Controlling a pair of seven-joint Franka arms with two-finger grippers.
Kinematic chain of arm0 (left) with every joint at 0, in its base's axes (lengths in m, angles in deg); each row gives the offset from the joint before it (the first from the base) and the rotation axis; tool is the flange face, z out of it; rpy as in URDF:
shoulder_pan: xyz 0 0 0.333 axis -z
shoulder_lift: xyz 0 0 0 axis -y
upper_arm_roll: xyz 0 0 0.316 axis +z
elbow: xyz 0.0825 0 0 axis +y
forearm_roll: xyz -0.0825 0 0.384 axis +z
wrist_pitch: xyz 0 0 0 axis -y
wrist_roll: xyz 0.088 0 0 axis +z
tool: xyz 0 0 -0.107 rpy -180 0 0
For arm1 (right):
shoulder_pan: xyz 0 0 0.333 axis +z
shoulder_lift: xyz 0 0 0 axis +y
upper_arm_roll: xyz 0 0 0.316 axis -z
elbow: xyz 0.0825 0 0 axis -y
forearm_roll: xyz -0.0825 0 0.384 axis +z
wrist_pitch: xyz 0 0 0 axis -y
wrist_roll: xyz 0.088 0 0 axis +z
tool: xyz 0 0 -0.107 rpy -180 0 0
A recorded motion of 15 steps. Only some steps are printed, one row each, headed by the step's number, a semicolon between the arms.
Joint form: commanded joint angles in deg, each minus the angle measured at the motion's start. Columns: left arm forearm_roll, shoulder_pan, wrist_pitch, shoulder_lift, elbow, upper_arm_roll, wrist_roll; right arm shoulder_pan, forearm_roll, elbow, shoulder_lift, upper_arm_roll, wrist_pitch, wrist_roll.
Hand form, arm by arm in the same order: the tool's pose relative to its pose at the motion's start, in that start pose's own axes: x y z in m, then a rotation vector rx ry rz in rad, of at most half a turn. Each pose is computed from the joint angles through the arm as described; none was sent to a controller.
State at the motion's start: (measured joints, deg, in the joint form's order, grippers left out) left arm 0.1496 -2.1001 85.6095 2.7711 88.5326 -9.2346 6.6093; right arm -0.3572 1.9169 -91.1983 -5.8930 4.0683 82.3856 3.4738
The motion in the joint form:
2: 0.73 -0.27 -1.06 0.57 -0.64 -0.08 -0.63; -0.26 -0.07 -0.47 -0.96 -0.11 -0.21 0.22
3: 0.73 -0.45 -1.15 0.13 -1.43 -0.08 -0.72; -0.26 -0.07 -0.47 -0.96 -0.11 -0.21 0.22
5: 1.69 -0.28 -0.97 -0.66 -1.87 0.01 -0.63; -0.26 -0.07 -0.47 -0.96 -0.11 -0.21 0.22
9: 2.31 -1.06 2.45 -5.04 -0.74 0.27 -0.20; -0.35 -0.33 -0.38 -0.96 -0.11 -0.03 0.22
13: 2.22 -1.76 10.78 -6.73 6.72 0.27 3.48; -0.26 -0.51 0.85 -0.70 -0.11 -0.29 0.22
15: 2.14 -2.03 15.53 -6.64 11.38 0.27 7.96; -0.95 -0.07 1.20 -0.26 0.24 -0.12 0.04
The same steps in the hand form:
2: -0.0049 -0.0033 -0.0087 0.0140 0.0040 0.0063; -0.0062 0.0012 -0.0041 -0.0005 0.0049 -0.0015
3: -0.0026 -0.0051 -0.0109 0.0123 0.0084 0.0047; -0.0062 0.0012 -0.0041 -0.0005 0.0049 -0.0015
5: 0.0024 -0.0064 -0.0076 0.0269 0.0072 0.0031; -0.0062 0.0012 -0.0041 -0.0005 0.0049 -0.0015
9: 0.0333 -0.0176 0.0379 0.0294 -0.0286 -0.0199; -0.0060 0.0025 -0.0052 -0.0052 0.0094 0.0006
13: 0.0496 -0.0225 0.1040 0.0254 -0.0426 -0.0901; -0.0055 0.0018 -0.0123 -0.0095 0.0215 -0.0009
15: 0.0500 -0.0240 0.1349 0.0248 -0.0388 -0.1700; -0.0032 0.0103 -0.0120 -0.0012 0.0241 0.0193

